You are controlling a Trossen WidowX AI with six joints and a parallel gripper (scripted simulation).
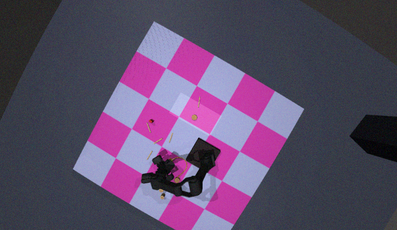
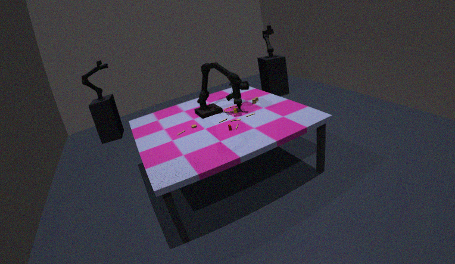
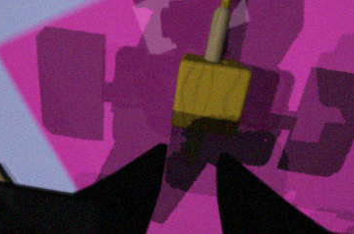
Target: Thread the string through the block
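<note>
Now: gripper tip 1 cm past the yellow wooden block, 3 cm to the left of it and 1 cm above it. Also, from my gripper tip: round wooden button (14 cm behind, 5 cm to the left, 2 cm below); then red object (28 cm ahead, 17 cm to the right, 1 cm below); then thin wooden stick (1 cm behind, 4 cm to the right, 1 cm below).
</note>
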